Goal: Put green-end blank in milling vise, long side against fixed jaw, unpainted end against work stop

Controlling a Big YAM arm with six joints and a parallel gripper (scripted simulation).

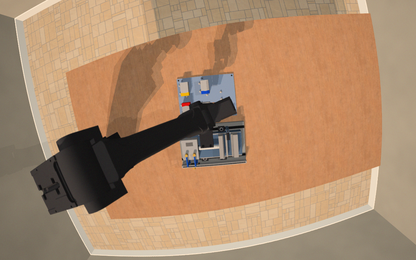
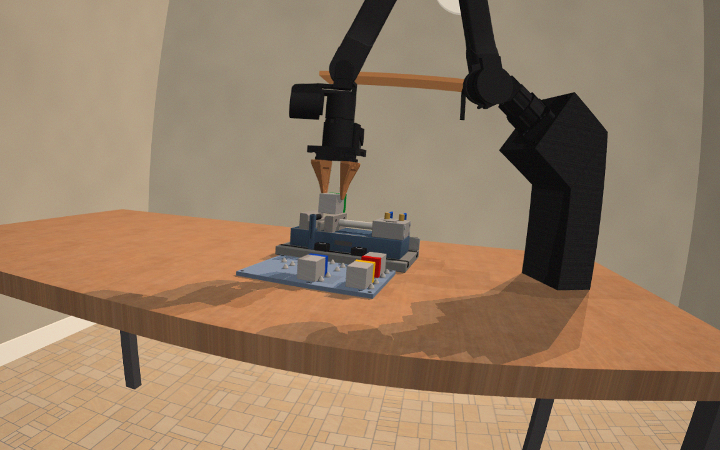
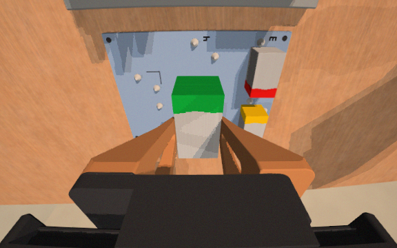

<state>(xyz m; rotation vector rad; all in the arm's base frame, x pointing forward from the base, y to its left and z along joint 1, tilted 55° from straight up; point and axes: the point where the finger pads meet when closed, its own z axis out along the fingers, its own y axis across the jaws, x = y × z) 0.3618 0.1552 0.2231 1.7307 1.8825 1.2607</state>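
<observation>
Now: hand 16 cm short of the fixed jaw, 12 cm to the left of it and 7 cm above it. Round my hand: blue-ended blank (13 cm below, 8 cm to the left, 3 cm behind); blue pin plate (15 cm below, 4 cm to the left, 1 cm behind); green-ended blank (2 cm below).
</observation>
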